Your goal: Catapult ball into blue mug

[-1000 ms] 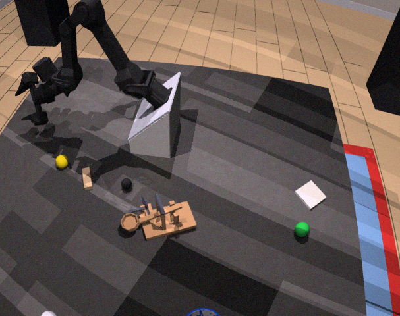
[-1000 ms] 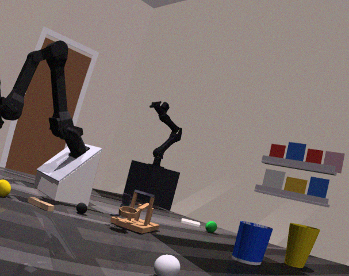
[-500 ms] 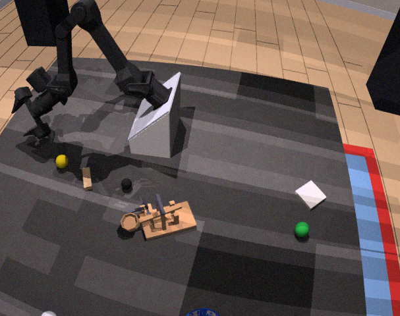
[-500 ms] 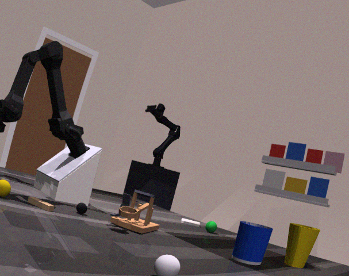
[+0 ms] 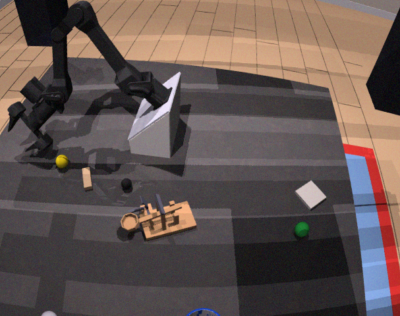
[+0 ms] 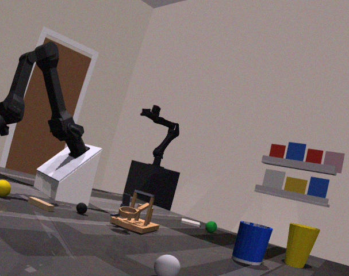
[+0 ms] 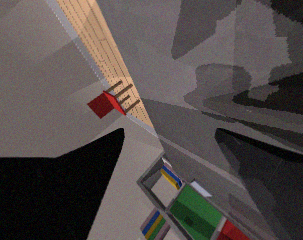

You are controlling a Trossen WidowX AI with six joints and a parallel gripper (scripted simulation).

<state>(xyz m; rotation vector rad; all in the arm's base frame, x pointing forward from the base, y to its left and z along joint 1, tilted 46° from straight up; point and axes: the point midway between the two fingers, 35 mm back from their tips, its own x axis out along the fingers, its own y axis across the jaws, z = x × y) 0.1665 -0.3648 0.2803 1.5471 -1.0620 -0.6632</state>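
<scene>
My gripper tip is 55 cm to the right of the catapult upright frame, 14 cm short of it and 1 cm below it. Round my gripper tip: wooden block: 28 cm to the left, 6 cm below, 4 cm ahead; yellow ball: 18 cm to the left, 5 cm below, 1 cm ahead; black ball: 42 cm to the left, 5 cm below, 4 cm ahead.
</scene>
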